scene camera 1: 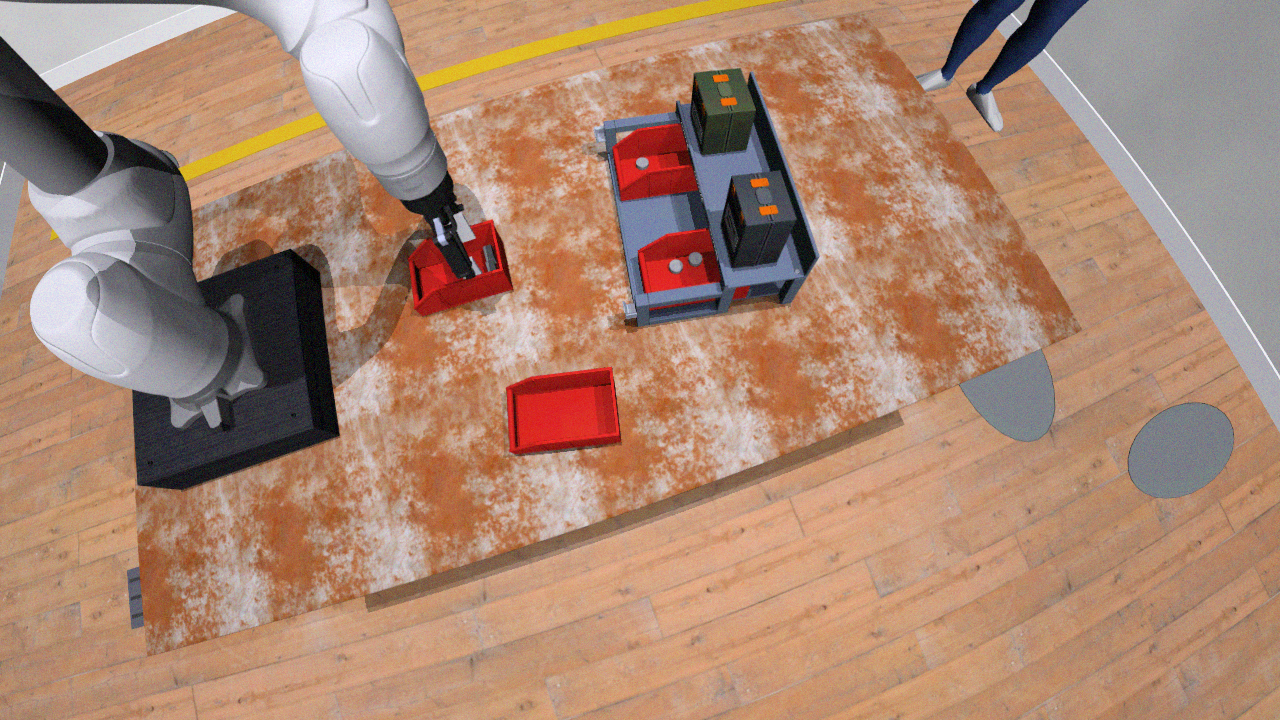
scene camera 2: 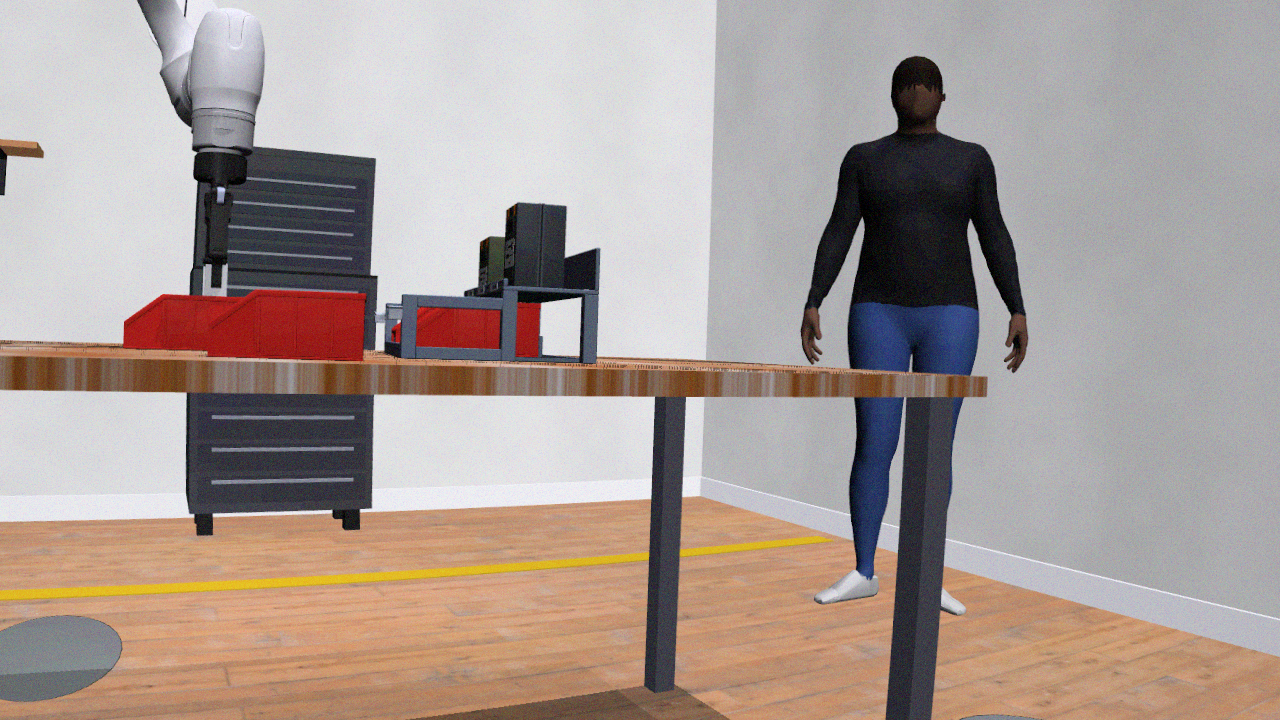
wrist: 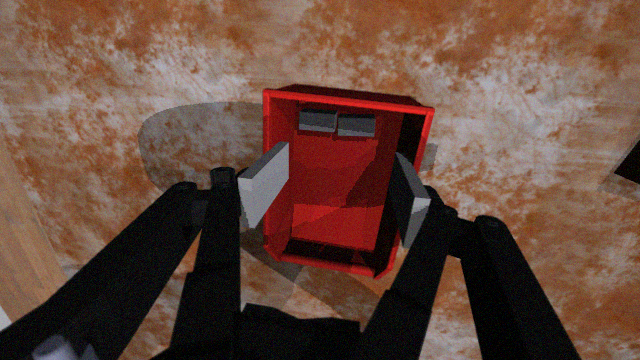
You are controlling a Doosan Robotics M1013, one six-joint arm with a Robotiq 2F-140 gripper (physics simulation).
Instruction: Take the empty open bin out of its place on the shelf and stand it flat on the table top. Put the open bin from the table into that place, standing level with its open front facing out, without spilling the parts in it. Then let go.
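Where they show: gripper, fingertip midpoint: (scene camera 1: 472,259) (scene camera 2: 213,314) (wrist: 339,165); arm's base, origin of the base link: (scene camera 1: 212,360).
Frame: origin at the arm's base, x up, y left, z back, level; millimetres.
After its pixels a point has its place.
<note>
The open bin with parts (scene camera 1: 474,291) @[x -58, y -85, z -455 mm] (scene camera 2: 165,324) @[x -56, y -75, z -402 mm] (wrist: 337,231) @[x -87, y -24, z -383 mm] is red and stands near the arm's base. Two grey blocks (wrist: 337,123) @[x -87, y -34, z -498 mm] lie inside by its back wall. My gripper (scene camera 1: 466,250) @[x -39, y -38, z -475 mm] (scene camera 2: 214,282) (wrist: 339,165) @[x -39, y -38, z -475 mm] reaches into it from above, its fingers spread and its pads at the inner faces of both side walls, bearing outward on them. In the wrist view the bin looks slightly pitched against the gripper. The empty open bin (scene camera 1: 563,413) @[x -88, y -340, z -499 mm] (scene camera 2: 290,326) @[x -55, y -395, z -484 mm] stands flat on the table top. The shelf (scene camera 1: 657,216) @[x -85, y -93, z -807 mm] has a vacant place between two red bins.
Two more red bins (scene camera 1: 657,183) @[x -47, y -52, z -829 mm] (scene camera 1: 675,277) @[x -82, y -219, z -772 mm] with round grey parts flank the vacant place. A green case (scene camera 1: 723,120) @[x 90, y -84, z -928 mm] and a dark case (scene camera 1: 759,219) @[x 131, y -287, z -851 mm] stand on the shelf's upper board. The arm's black base block (scene camera 1: 241,358) @[x 21, y -41, z -70 mm] is at the left. A person (scene camera 2: 917,232) stands beyond the table.
</note>
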